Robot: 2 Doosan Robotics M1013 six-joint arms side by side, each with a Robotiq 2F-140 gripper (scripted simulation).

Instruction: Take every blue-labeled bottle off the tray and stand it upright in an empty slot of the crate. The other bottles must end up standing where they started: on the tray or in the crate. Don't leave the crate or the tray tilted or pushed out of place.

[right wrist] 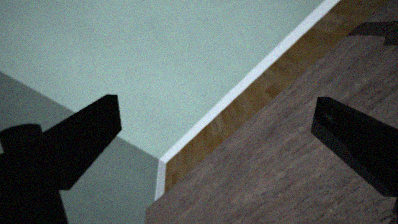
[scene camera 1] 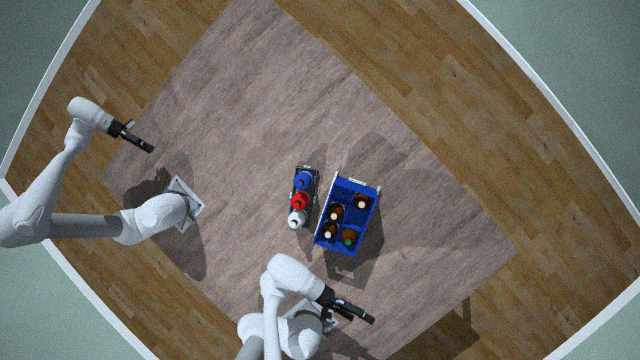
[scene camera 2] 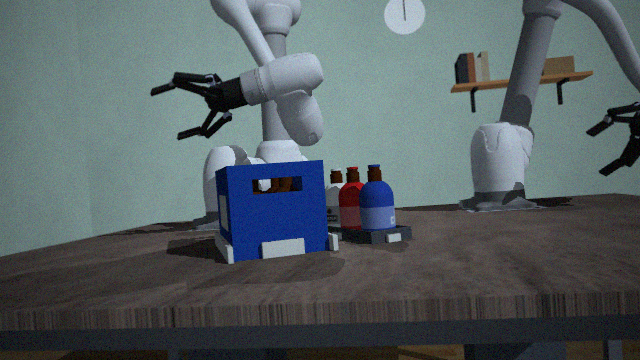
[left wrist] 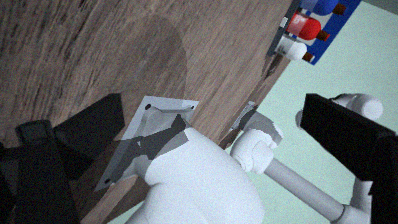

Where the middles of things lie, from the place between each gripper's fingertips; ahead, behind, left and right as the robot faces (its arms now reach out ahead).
Labels:
The blue-labeled bottle (scene camera 2: 377, 212) is 530 mm to the left of my right hand (scene camera 2: 165, 115), 260 mm below it and 190 mm ahead of it. Round my right hand: red bottle (scene camera 2: 349, 210): 480 mm to the left, 260 mm below, 120 mm ahead; dark tray (scene camera 2: 370, 237): 480 mm to the left, 330 mm below, 120 mm ahead; blue crate (scene camera 2: 253, 219): 290 mm to the left, 260 mm below, 210 mm ahead.
I see my left gripper 63 cm to the left of the blue-labeled bottle, 36 cm short of it and 7 cm above it. Also, from my left hand: red bottle: 68 cm to the right, 29 cm ahead, 7 cm below; dark tray: 68 cm to the right, 29 cm ahead, 14 cm below; blue crate: 87 cm to the right, 38 cm ahead, 7 cm below.

